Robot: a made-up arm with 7 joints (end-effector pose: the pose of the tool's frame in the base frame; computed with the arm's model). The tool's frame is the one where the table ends. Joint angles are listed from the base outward.
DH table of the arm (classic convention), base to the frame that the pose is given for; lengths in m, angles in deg. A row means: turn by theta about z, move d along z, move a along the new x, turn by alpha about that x. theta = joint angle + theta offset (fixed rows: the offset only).
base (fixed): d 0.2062; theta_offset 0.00; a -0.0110; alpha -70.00
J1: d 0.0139; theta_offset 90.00; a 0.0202; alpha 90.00
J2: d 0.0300; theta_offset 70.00; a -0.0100; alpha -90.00
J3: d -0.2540; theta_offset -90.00; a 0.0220; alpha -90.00
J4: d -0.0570; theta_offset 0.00; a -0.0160; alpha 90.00
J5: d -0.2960; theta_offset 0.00; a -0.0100; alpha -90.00
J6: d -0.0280; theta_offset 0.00; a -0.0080; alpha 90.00
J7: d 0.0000; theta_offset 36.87; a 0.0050; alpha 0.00
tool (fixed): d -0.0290; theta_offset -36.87; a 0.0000; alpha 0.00
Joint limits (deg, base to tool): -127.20..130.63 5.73..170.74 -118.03..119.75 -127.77..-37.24 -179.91..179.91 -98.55..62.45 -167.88..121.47
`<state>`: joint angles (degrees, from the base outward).
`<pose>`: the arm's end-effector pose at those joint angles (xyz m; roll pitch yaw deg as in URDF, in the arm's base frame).
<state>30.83 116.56 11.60 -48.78 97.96 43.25 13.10</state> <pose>0.2488 0.4958 0.2096 22.52 -50.27 33.70</pose>
Working (the frame after each row of the table, in the pose's form):
after base (fixed): -0.0110 0.0000 0.2062 -70.00 0.00 0.00
after J1: -0.0214 0.0190 0.1947 144.62 53.79 150.18
after J2: -0.0007 0.0282 0.1726 131.89 -49.69 -38.09
after J3: 0.0349 0.2589 0.2753 27.11 18.57 5.54
after J4: 0.0071 0.2930 0.2358 93.06 32.33 -46.87
after J5: 0.2262 0.4923 0.2400 6.24 -65.47 -54.19
after J6: 0.2379 0.4719 0.2229 34.95 -43.91 16.80
after J7: 0.2378 0.4751 0.2267 -24.22 -49.65 92.57

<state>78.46 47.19 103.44 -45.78 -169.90 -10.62 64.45</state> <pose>-0.3459 0.4481 0.2936 140.61 66.51 78.20</pose>
Working (the frame after each row of the table, in the pose's form):
after base (fixed): -0.0110 0.0000 0.2062 -70.00 0.00 0.00
after J1: -0.0308 0.0144 0.2072 159.62 10.84 176.01
after J2: -0.0293 0.0165 0.1756 89.32 -22.96 60.91
after J3: -0.2421 0.1565 0.1859 -0.78 -36.40 61.10
after J4: -0.2394 0.1835 0.1333 117.43 -24.94 8.89
after J5: -0.3285 0.4346 0.2625 149.83 33.80 -176.69
after J6: -0.3351 0.4214 0.2876 -113.21 38.59 -164.93
after J7: -0.3321 0.4242 0.2847 112.26 35.59 43.44

